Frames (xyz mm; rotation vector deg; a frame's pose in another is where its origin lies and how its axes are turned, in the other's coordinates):
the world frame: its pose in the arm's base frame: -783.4 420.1 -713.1 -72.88 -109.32 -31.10
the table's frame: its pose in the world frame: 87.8 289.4 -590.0 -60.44 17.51 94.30
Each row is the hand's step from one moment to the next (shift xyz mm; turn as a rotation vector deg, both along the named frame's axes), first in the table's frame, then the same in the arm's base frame.
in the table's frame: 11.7 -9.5 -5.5 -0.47 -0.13 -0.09
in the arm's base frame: 7.7 3.1 13.8 -0.45 0.20 -0.07
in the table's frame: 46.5 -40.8 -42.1 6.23 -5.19 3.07
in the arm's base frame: 20.4 6.9 71.7 7.10 4.12 2.78
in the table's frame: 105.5 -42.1 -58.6 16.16 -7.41 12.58
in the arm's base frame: 63.1 -14.2 110.3 20.54 7.20 0.78
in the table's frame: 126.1 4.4 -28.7 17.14 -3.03 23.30
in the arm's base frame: 94.3 -48.7 74.0 26.63 7.34 -9.11
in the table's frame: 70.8 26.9 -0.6 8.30 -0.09 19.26
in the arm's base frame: 59.9 -42.7 18.0 16.86 5.50 -11.20
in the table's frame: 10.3 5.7 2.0 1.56 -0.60 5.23
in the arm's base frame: 9.7 -7.0 0.2 4.00 2.18 -3.06
